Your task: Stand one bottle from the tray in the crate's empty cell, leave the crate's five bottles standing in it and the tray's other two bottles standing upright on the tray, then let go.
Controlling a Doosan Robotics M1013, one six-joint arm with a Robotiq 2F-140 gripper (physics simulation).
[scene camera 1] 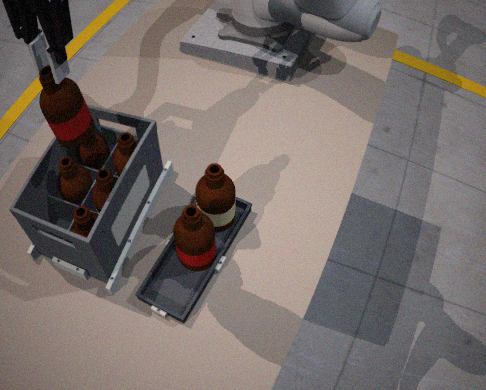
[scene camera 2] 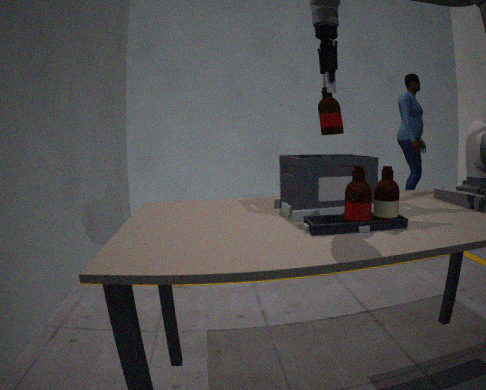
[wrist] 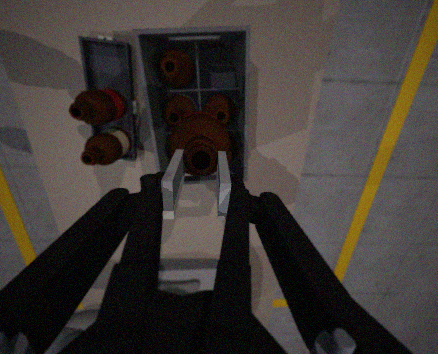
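Pixels of known places: gripper, fingertip midpoint: [scene camera 1: 54, 75] [scene camera 2: 329, 93] [wrist: 200, 164]; arm's base, link origin: [scene camera 1: 261, 27] [scene camera 2: 484, 190].
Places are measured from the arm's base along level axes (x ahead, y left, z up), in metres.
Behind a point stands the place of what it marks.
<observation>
My gripper [scene camera 1: 50, 70] @(x 0.644, y -0.090, z 0.328 m) [scene camera 2: 329, 85] @(x 0.644, y -0.090, z 0.328 m) [wrist: 200, 164] @(x 0.644, y -0.090, z 0.328 m) is shut on the neck of a brown bottle with a red label [scene camera 1: 70, 120] @(x 0.666, y -0.055, z 0.258 m) [scene camera 2: 330, 117] @(x 0.659, y -0.050, z 0.245 m) [wrist: 200, 132] @(x 0.671, y -0.088, z 0.308 m). This bottle hangs above the crate [scene camera 1: 102, 250] @(x 0.767, y 0.028, z 0.059 m) [scene camera 2: 300, 185] @(x 0.781, y 0.029, z 0.047 m) [wrist: 247, 100] @(x 0.695, y -0.164, z 0.124 m), clear of its rim, and leans slightly in scene camera 2. Five brown bottles stand in the crate; the held bottle partly hides them in the wrist view. The empty cell [wrist: 221, 67] @(x 0.756, y -0.120, z -0.044 m) is at the upper right in the wrist view. A red-label bottle [scene camera 1: 195, 240] @(x 0.676, y 0.167, z 0.062 m) [scene camera 2: 358, 202] @(x 0.666, y 0.184, z 0.022 m) [wrist: 100, 106] @(x 0.660, y 0.125, z 0.065 m) and a cream-label bottle [scene camera 1: 215, 195] @(x 0.582, y 0.159, z 0.065 m) [scene camera 2: 387, 195] @(x 0.576, y 0.180, z 0.035 m) [wrist: 107, 147] @(x 0.574, y 0.124, z 0.065 m) stand upright on the tray [scene camera 1: 172, 295] @(x 0.751, y 0.148, z -0.047 m) [scene camera 2: 330, 228] @(x 0.745, y 0.193, z -0.037 m) [wrist: 106, 65] @(x 0.740, y 0.151, z -0.047 m).
Light brackets [scene camera 1: 145, 210] @(x 0.623, y 0.021, z -0.022 m) [scene camera 2: 312, 214] @(x 0.747, y 0.037, z -0.036 m) line the crate's foot on the table [scene camera 1: 280, 210] @(x 0.491, y 0.255, z -0.052 m) [scene camera 2: 210, 240] @(x 1.033, y 0.183, z -0.052 m). The tray lies beside the crate. The arm's base plate [scene camera 1: 235, 55] @(x 0.131, y -0.015, z -0.015 m) is at the table's back. A person in blue [scene camera 2: 411, 120] stands behind the table.
</observation>
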